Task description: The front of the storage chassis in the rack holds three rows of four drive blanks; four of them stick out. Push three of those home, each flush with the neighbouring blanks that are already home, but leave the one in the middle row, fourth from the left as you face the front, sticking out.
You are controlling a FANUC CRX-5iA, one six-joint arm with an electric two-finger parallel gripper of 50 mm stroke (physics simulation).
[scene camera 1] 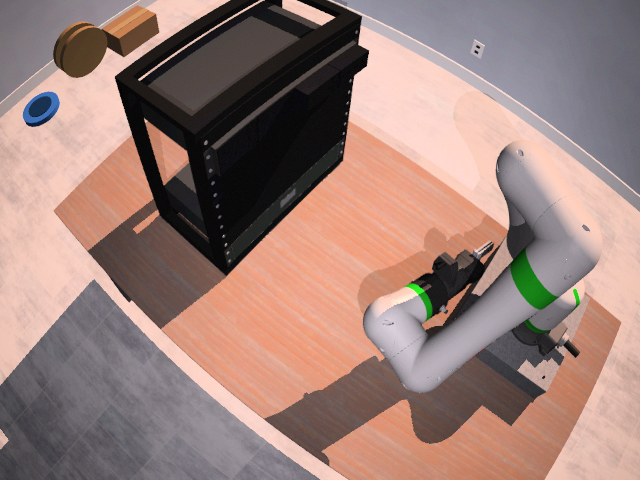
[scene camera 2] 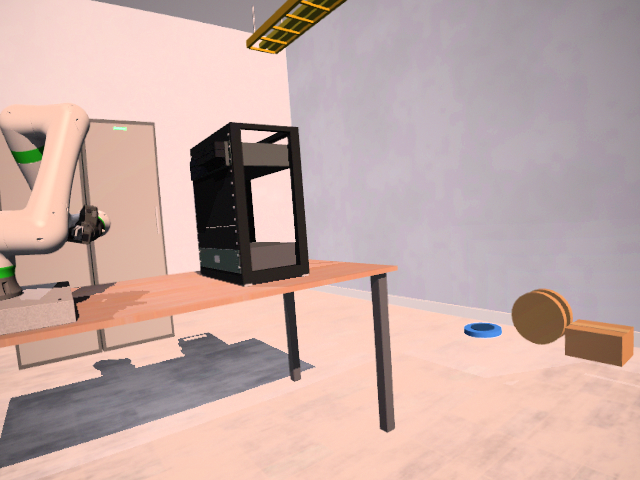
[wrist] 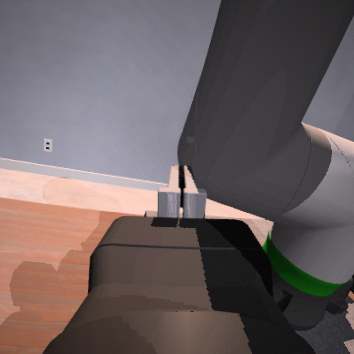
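Where they show: gripper, between the fingertips: [scene camera 1: 491, 245] [scene camera 2: 74, 232] [wrist: 180, 177]; arm's base, origin of its link: [scene camera 1: 530, 321] [wrist: 279, 288].
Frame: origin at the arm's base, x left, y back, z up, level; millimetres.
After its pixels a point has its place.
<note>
The black rack [scene camera 1: 204, 116] @(z 527, x 456, y -722 mm) [scene camera 2: 241, 206] @(z 219, x -4, y -779 mm) stands on the table and holds the storage chassis [scene camera 1: 232, 56] @(z 462, x 271, y -894 mm) [scene camera 2: 264, 153] @(z 421, x 42, y -901 mm) near its top. Dark drive blanks [scene camera 1: 333, 72] @(z 459, x 144, y -697 mm) [scene camera 2: 209, 149] @(z 442, x 77, y -697 mm) jut from the upper right end of the chassis front; their rows and single edges are too dark to tell apart, and so is the fourth blank of the middle row. My gripper [scene camera 1: 484, 250] @(z 170, x 26, y -232 mm) [scene camera 2: 77, 232] @(z 170, x 26, y -232 mm) [wrist: 180, 177] @(z 170, x 26, y -232 mm) is shut and empty, with its fingertips together. It is well away from the rack, beside the arm, and points away from the chassis front. The rack does not show in the wrist view.
The wooden table [scene camera 1: 289, 330] @(z -76, x 469, y -473 mm) [scene camera 2: 346, 269] @(z -76, x 41, y -1233 mm) carries the rack and the robot's base block [scene camera 1: 537, 374] @(z 9, x 110, y 118 mm) [scene camera 2: 38, 315] @(z -41, x -190, y -146 mm). My own arm [scene camera 1: 480, 315] @(z 392, x 311, y -137 mm) [wrist: 250, 125] @(z 226, x 16, y -187 mm) is close beside the gripper. A cable tray [scene camera 2: 289, 25] hangs overhead. A blue ring [scene camera 1: 55, 102] [scene camera 2: 483, 334] and a box [scene camera 1: 131, 33] [scene camera 2: 594, 341] lie on the floor.
</note>
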